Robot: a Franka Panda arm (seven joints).
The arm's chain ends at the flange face. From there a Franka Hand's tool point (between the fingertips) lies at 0.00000 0.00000 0.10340 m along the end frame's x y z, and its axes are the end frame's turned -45 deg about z.
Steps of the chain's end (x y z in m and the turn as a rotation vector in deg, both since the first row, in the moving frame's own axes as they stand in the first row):
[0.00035 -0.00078 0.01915 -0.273 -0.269 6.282]
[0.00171 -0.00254 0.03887 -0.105 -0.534 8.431]
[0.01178 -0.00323 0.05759 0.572 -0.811 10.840]
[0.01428 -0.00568 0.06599 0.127 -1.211 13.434]
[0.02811 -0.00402 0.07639 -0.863 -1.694 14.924]
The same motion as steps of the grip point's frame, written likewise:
[0.00011 -0.00034 0.01915 -0.003 -0.383 6.282]
[0.00223 -0.00119 0.03887 0.303 -0.452 8.431]
[0.01048 0.00426 0.05757 0.978 -0.169 10.840]
[0.01294 0.00423 0.06597 0.946 -0.767 13.434]
[0.01963 0.01556 0.07633 0.588 -1.808 14.924]

